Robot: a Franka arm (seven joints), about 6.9 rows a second.
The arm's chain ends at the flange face. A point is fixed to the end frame.
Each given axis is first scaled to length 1.
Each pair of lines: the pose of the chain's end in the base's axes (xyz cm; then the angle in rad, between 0 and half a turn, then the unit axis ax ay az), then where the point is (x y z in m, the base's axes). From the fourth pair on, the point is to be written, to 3 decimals.
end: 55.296 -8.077 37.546 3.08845 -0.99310 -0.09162 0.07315
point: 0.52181 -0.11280 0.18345
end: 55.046 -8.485 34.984 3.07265 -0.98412 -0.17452 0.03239
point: 0.54029 -0.11331 0.15503
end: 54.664 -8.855 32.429 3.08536 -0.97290 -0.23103 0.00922
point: 0.54968 -0.11742 0.12930
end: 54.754 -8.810 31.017 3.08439 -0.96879 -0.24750 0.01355
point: 0.550 -0.117 0.115
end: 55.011 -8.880 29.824 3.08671 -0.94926 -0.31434 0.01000
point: 0.559 -0.116 0.103
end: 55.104 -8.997 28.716 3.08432 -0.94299 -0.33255 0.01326
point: 0.559 -0.117 0.092
